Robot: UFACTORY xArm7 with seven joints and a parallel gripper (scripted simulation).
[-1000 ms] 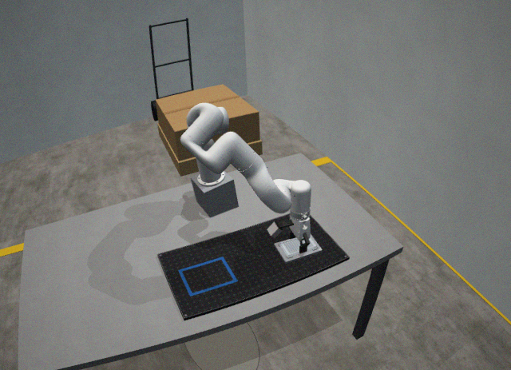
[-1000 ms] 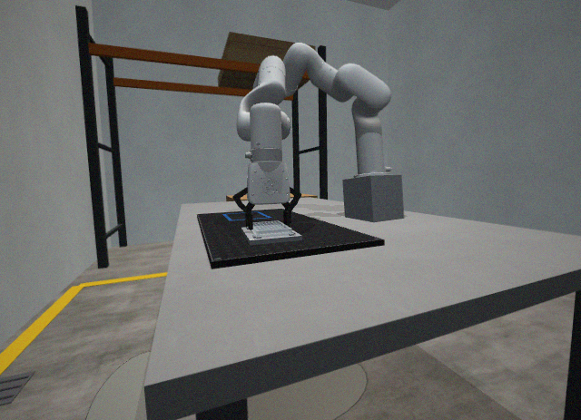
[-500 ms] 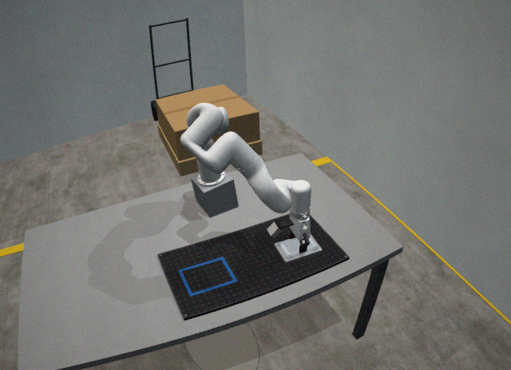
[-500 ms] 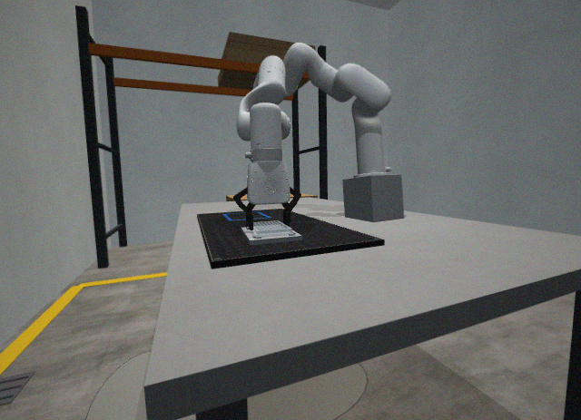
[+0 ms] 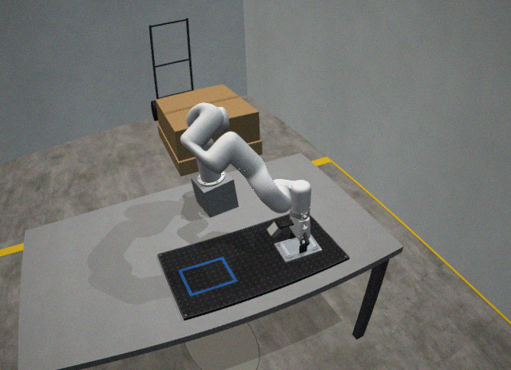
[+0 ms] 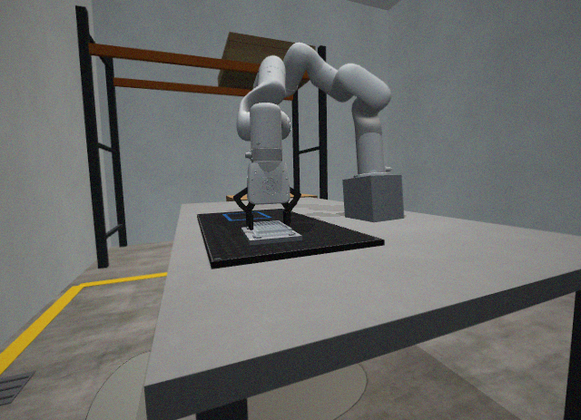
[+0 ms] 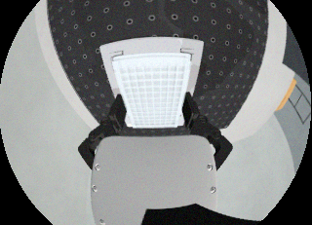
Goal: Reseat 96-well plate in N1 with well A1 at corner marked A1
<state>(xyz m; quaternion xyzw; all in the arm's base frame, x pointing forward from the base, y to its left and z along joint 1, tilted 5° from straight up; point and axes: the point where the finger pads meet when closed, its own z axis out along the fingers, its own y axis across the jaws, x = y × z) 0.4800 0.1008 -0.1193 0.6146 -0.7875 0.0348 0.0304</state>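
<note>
My gripper is now 10 mm above the white 96-well plate. From my hand the other things lie so: plate nest N1: 20 mm below.
</note>
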